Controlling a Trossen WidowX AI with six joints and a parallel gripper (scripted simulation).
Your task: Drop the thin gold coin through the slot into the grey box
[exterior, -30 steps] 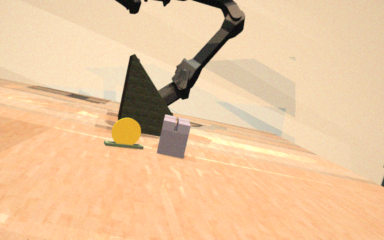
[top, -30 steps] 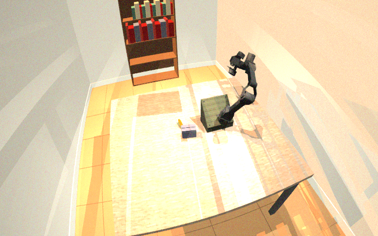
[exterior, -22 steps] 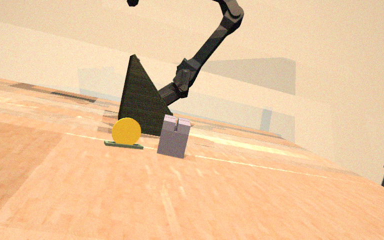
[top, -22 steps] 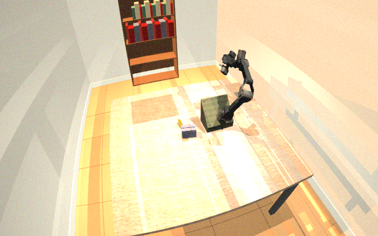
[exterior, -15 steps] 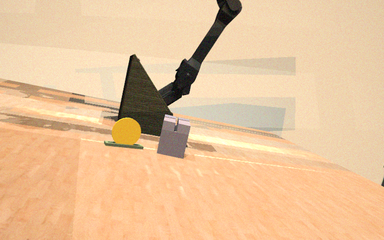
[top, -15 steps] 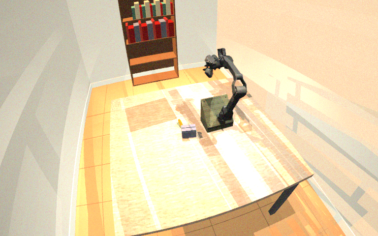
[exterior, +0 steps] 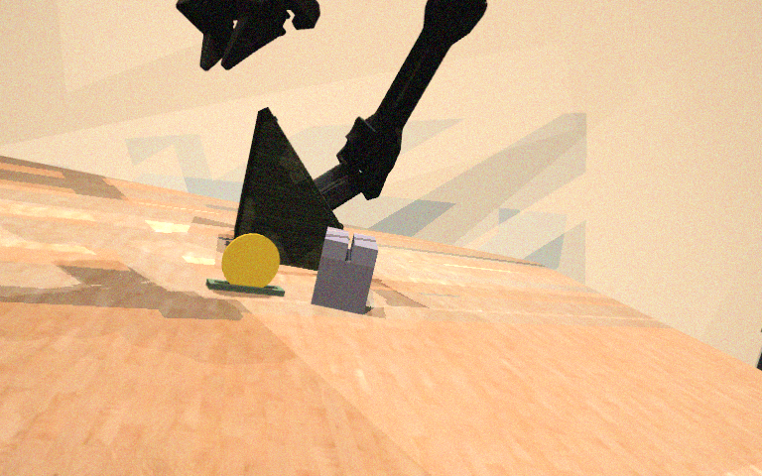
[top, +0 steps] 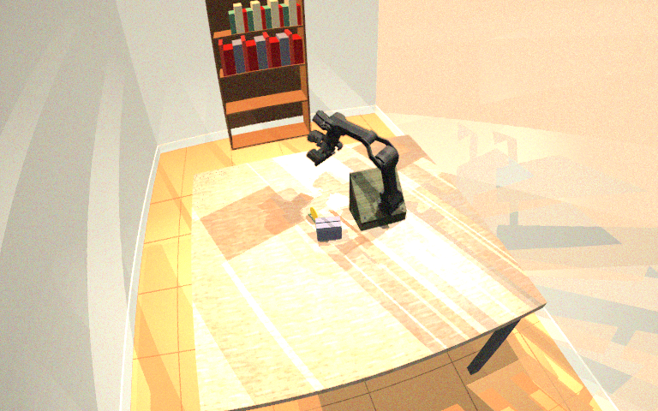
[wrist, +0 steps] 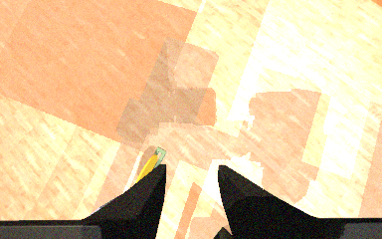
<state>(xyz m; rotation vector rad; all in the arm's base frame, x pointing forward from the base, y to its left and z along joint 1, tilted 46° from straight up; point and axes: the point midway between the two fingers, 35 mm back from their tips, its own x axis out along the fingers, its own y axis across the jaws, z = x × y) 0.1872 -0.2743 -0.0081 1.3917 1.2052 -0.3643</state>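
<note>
The gold coin lies 20 cm below my gripper tip, 7 cm to the left of it and 6 cm ahead of it.
</note>
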